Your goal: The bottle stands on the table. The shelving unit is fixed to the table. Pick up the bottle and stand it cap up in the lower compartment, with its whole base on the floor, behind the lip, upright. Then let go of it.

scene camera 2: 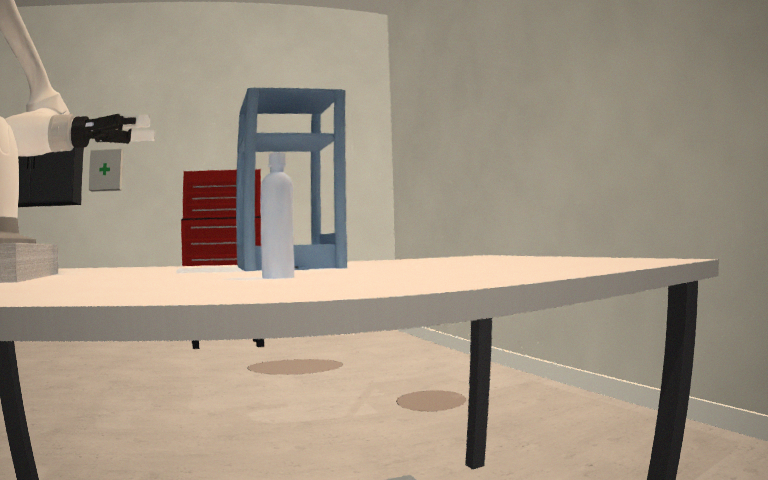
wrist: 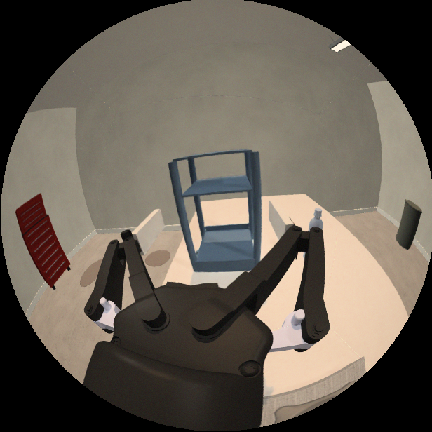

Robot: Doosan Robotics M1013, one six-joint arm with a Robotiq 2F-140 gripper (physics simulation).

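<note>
The pale bottle stands upright on the table, cap up. In the wrist view it is at the right, its lower part hidden behind a finger. The blue shelving unit stands on the table, partly behind the bottle in the scene view. In the wrist view it is ahead, its lower compartment floor showing behind a front lip. My gripper is open and empty. It points level toward the unit's side, at the left in the scene view, above the table and apart from both.
The unit's middle shelf and corner posts bound its compartments. The robot's base block is at the table's left in the scene view. A red tool cabinet stands beyond the table. A dark cylinder stands far right in the wrist view.
</note>
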